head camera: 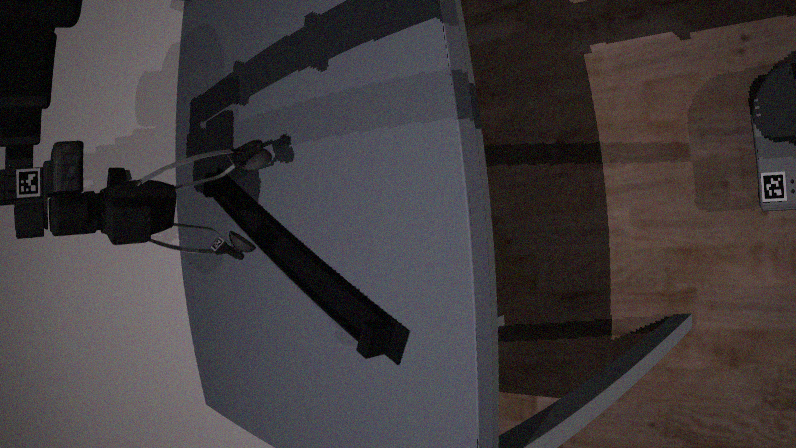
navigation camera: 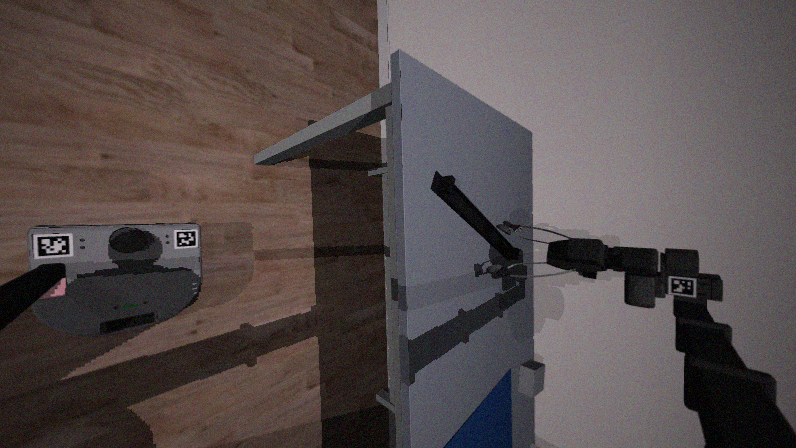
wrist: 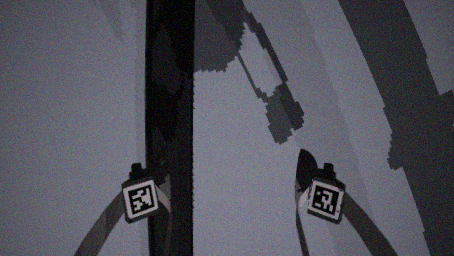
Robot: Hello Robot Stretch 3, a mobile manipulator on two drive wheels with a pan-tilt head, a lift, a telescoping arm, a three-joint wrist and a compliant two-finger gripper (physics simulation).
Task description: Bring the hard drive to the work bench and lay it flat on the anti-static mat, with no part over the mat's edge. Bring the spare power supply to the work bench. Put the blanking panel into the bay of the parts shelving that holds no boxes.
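Places are measured from the robot's base along level axes (x up, y back, z right), in centimetres.
Pixels of known places: gripper, fingertip midpoint: [head camera: 260, 200] [navigation camera: 492, 248]; robot's base, link origin: [navigation camera: 128, 238].
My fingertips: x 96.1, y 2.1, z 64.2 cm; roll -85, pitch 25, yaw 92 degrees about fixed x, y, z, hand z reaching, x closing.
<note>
Ahead of a thing's pixels: the offset from my fingertips to its top centre. "spot": to the spot under its first point. Level surfaces: height alone.
A long black piece, likely the blanking panel [head camera: 306, 267] [navigation camera: 473, 214] [wrist: 170, 100], lies diagonally on the grey bench top @(dx -4.7 cm) [head camera: 356, 211] [navigation camera: 445, 133] [wrist: 240, 210], with a small raised block at its near end. My gripper [head camera: 248, 199] [navigation camera: 500, 248] [wrist: 231, 167] is open, its fingers wide apart near the panel's far end. In the wrist view the left fingertip overlaps the panel and the right fingertip stands well to its right. A blue mat @(dx -4.5 cm) [navigation camera: 490, 417] shows in part on the bench in the navigation view. The hard drive, spare power supply and parts shelving are not identifiable.
A small light grey block @(dy +52.1, dx +0.3, dz +38.8 cm) [navigation camera: 530, 379] stands at the bench's far edge beside the blue mat. A slanting grey brace or leg @(spot: dy -32.3, dx -42.6, dz -24.5 cm) [head camera: 607, 384] [navigation camera: 323, 129] juts from the bench's near side. My wheeled base [navigation camera: 183, 258] stands on the wooden floor in front. A pale wall rises behind the bench.
</note>
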